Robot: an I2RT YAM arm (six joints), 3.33 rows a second.
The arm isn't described. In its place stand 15 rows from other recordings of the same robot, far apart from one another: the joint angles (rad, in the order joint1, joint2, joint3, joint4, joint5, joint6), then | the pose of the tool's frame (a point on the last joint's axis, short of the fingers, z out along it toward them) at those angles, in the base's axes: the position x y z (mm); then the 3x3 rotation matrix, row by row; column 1 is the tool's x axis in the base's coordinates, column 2 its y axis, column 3 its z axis.
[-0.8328, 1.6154, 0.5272, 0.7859, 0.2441, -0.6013] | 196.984 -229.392 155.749; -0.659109 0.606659 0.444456; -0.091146 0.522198 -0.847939; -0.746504 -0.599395 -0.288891
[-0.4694, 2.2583, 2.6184, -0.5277, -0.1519, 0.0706] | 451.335 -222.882 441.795; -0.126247 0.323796 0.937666; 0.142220 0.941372 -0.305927; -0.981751 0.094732 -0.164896
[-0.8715, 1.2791, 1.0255, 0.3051, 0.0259, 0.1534] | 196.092 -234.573 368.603; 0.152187 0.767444 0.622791; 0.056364 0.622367 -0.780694; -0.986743 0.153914 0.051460
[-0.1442, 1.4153, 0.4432, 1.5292, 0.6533, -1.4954] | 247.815 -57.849 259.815; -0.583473 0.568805 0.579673; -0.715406 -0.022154 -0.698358; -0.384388 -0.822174 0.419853
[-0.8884, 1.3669, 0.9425, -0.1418, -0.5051, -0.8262] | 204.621 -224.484 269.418; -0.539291 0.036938 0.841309; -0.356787 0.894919 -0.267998; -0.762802 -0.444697 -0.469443
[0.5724, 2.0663, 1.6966, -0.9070, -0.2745, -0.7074] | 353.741 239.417 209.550; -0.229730 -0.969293 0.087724; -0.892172 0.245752 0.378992; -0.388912 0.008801 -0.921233
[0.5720, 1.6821, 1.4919, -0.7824, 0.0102, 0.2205] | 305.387 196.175 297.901; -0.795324 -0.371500 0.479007; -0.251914 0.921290 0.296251; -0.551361 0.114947 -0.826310
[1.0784, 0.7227, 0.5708, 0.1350, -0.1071, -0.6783] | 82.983 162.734 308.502; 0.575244 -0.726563 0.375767; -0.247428 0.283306 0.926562; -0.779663 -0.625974 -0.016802
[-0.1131, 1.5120, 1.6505, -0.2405, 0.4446, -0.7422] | 340.514 -54.087 459.487; -0.430778 0.320018 0.843812; -0.565195 0.633265 -0.528707; -0.703552 -0.704673 -0.091924
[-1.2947, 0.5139, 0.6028, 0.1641, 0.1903, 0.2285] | 30.129 -131.042 352.065; 0.291773 0.953369 0.077170; -0.213847 0.143659 -0.966246; -0.932276 0.265422 0.245791
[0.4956, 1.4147, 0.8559, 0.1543, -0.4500, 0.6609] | 270.614 163.898 253.535; -0.752077 -0.403228 0.521333; 0.221741 0.590088 0.776291; -0.620654 0.699431 -0.354379
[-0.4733, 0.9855, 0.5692, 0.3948, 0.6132, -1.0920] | 191.443 -121.060 287.144; -0.794195 0.390693 0.465417; -0.408770 0.223226 -0.884917; -0.449624 -0.893045 -0.017582
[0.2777, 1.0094, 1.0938, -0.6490, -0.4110, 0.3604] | 196.718 70.868 360.363; -0.684611 -0.357440 0.635251; 0.141000 0.790108 0.596531; -0.715141 0.497962 -0.490518
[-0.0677, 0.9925, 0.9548, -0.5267, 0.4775, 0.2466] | 210.429 -30.665 328.801; -0.408305 0.564218 0.717596; 0.244986 0.825000 -0.509271; -0.879357 -0.032137 -0.475078
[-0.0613, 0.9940, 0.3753, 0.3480, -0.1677, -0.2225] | 215.499 -7.273 212.400; -0.238228 -0.156561 0.958507; -0.203361 0.973085 0.108399; -0.949680 -0.169099 -0.263655
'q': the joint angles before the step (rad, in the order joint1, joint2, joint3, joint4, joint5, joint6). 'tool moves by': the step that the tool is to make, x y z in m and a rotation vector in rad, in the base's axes. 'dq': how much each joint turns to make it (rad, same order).
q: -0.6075, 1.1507, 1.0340, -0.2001, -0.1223, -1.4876
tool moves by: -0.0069, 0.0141, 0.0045, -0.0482, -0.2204, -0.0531
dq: 0.0407, -0.0827, -0.1192, 0.2554, 0.0746, 0.0997
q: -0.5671, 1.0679, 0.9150, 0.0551, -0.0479, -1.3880
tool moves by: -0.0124, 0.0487, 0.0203, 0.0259, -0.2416, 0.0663
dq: 0.1752, -0.1410, -0.0676, 0.1287, 0.1084, 0.1338
